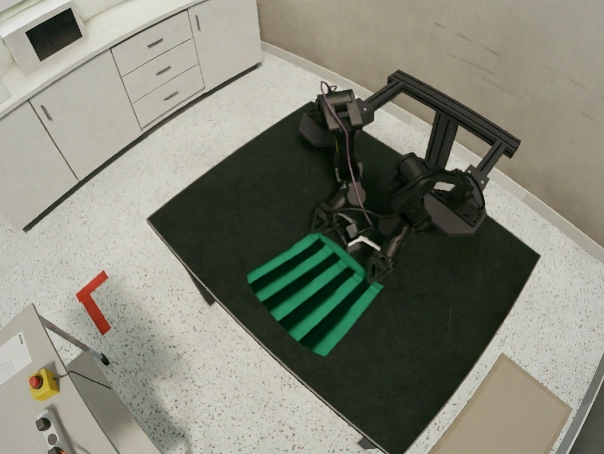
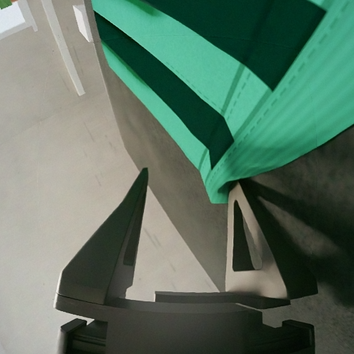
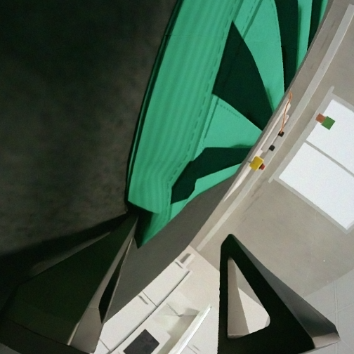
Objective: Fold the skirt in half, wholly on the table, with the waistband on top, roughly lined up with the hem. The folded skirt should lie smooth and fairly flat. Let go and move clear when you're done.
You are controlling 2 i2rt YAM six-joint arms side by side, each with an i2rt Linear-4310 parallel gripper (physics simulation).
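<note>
The green skirt with dark pleats (image 1: pixel 305 300) (image 2: pixel 200 75) (image 3: pixel 225 117) lies spread on the black table (image 1: pixel 215 215). Its waistband (image 1: pixel 345 254) (image 2: pixel 300 125) (image 3: pixel 175 115) faces the arms, and the hem faces the table's lower-left edge. The waistband's ends are bent and rumpled near the fingertips. My left gripper (image 1: pixel 376 274) (image 2: pixel 191 176) is open at the right waistband corner; one fingertip touches the cloth's edge. My right gripper (image 1: pixel 320 227) (image 3: pixel 183 229) is open at the upper-left waistband corner, with one fingertip at the cloth. No cloth shows pinched between either pair of fingers.
The arms' black mounting frame (image 1: pixel 445 107) stands behind the table's upper-right side. White cabinets (image 1: pixel 80 130) stand beyond the table at the upper left. A grey side table with a yellow emergency-stop box (image 1: pixel 44 385) is at the lower left.
</note>
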